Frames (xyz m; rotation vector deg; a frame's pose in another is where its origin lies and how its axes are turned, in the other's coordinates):
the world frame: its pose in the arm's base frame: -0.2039 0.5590 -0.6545 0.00 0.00 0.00
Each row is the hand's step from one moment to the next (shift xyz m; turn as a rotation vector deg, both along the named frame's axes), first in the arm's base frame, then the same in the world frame.
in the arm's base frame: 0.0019 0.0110 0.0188 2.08 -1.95 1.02
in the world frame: 0.0019 0.0110 0.0188 2.08 -1.95 1.02
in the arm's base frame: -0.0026 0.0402 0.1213 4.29 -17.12 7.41
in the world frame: -0.0026 0.0402 0.1213 4.29 -17.12 7.41
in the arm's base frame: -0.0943 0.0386 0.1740 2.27 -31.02 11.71
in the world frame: -0.0943 0.0386 0.1740 2.27 -31.02 11.71
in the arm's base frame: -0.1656 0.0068 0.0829 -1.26 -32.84 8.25
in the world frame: -0.1656 0.0068 0.0829 -1.26 -32.84 8.25
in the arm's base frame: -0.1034 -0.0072 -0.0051 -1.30 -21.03 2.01
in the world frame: -0.1034 -0.0072 -0.0051 -1.30 -21.03 2.01
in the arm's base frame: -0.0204 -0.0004 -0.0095 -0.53 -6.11 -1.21
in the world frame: -0.0204 -0.0004 -0.0095 -0.53 -6.11 -1.21
